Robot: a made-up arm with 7 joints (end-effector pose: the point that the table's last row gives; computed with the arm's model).
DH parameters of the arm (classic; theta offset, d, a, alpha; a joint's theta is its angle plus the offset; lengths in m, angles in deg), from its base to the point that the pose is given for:
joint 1: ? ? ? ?
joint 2: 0 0 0 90
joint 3: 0 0.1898 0.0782 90
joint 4: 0 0 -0.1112 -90
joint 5: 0 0.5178 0 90
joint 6: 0 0 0.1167 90
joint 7: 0 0 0 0
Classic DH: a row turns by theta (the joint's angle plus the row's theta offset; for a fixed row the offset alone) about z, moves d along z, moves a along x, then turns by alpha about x.
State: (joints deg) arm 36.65 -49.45 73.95 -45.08 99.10 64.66 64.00
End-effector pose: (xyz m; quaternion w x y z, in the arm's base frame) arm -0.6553 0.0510 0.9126 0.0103 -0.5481 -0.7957 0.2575
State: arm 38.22 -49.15 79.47 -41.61 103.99 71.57 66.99
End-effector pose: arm -0.6703 -0.0118 0.9060 0.0006 0.5028 0.8021 -0.3222
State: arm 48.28 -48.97 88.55 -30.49 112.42 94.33 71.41
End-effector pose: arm -0.6191 -0.2334 0.9241 0.0052 0.3564 0.7992 -0.4841
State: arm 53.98 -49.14 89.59 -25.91 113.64 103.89 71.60
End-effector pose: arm -0.5591 -0.3203 0.9377 0.0045 -0.2920 -0.7908 0.5379
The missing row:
joint 1: 0 0.3928 0 -90
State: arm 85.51 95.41 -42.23 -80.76 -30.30 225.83 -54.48
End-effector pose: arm 0.3211 0.3767 -0.0280 0.1284 -0.0902 0.9294 0.3339
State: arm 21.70 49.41 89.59 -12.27 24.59 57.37 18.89
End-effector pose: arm 0.4937 0.3650 0.9345 0.5781 -0.5317 -0.5571 0.2697
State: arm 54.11 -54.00 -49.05 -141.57 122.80 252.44 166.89
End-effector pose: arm 0.3795 -0.0279 0.5465 0.1518 0.9140 0.3616 0.1038
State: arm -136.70 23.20 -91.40 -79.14 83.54 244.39 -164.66
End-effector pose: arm -0.3840 0.2702 0.7684 0.0599 0.1348 0.4693 0.8706
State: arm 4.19 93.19 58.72 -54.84 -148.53 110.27 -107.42
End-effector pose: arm 0.5614 0.5207 0.0932 0.4817 -0.1275 0.8188 -0.2850
